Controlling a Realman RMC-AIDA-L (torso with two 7-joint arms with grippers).
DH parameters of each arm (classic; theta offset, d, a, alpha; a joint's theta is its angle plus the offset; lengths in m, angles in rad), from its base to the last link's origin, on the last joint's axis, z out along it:
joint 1: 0 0.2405 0 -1.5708
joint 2: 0 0 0 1.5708
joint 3: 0 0.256 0 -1.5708
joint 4: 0 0 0 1.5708
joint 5: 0 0.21 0 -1.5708
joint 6: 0 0 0 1.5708
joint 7: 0 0.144 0 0
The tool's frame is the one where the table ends.
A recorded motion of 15 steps. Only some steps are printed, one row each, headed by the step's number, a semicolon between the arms.
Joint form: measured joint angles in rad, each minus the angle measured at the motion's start. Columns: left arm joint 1, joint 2, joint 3, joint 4, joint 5, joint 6, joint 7; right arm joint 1, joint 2, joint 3, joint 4, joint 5, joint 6, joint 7.
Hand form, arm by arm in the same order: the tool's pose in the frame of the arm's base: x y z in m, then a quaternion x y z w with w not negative. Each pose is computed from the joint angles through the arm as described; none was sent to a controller.
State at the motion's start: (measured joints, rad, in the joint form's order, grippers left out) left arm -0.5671 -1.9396 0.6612 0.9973 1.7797 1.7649 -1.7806; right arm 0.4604 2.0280 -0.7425 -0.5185 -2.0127 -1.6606 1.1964
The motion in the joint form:
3: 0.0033 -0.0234 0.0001 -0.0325 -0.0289 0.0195 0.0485; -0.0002 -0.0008 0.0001 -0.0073 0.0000 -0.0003 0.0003
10: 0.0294 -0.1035 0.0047 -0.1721 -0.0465 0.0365 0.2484; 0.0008 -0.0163 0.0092 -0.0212 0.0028 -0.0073 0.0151
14: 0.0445 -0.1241 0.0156 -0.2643 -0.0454 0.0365 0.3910; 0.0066 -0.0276 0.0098 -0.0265 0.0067 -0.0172 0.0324
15: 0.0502 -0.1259 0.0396 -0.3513 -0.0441 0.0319 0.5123; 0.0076 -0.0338 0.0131 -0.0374 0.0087 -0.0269 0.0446
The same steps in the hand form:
3: -0.2004 0.3527 0.1142 -0.92116 -0.16905 -0.32644 0.12780; 0.2903 0.2851 -0.0094 -0.95204 0.18307 0.23496 0.06998
10: -0.2103 0.3346 0.0660 -0.91051 -0.14982 -0.37173 0.10166; 0.2921 0.2890 0.0002 -0.95205 0.18327 0.23230 0.07777
14: -0.2189 0.3239 0.0433 -0.90872 -0.13065 -0.38361 0.09999; 0.2914 0.2919 0.0059 -0.95193 0.18446 0.23212 0.07693
15: -0.2256 0.3157 0.0260 -0.91041 -0.11238 -0.38619 0.09683; 0.2909 0.2935 0.0106 -0.95186 0.18423 0.23232 0.07779

